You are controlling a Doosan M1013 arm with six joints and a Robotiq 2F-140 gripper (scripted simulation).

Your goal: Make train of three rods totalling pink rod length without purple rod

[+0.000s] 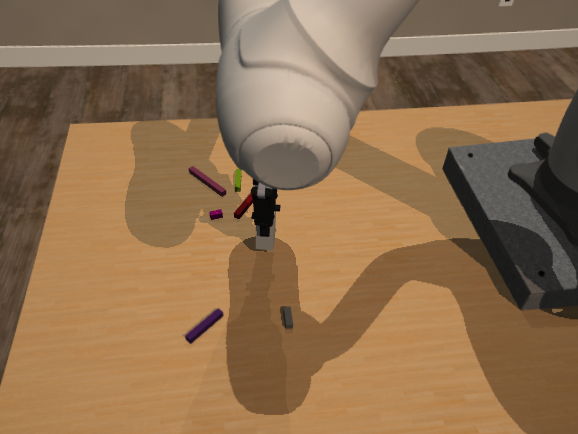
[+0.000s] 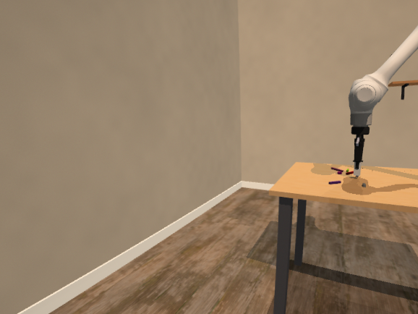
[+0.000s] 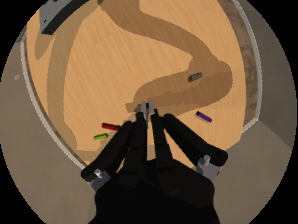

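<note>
My hand is 3 cm above the blue rod. From my hand the other things lie so: magenta rod: 6 cm ahead, 10 cm to the right, 5 cm below; then grey rod: 13 cm to the left, 5 cm below; then red rod: 11 cm to the right, 5 cm below.
</note>
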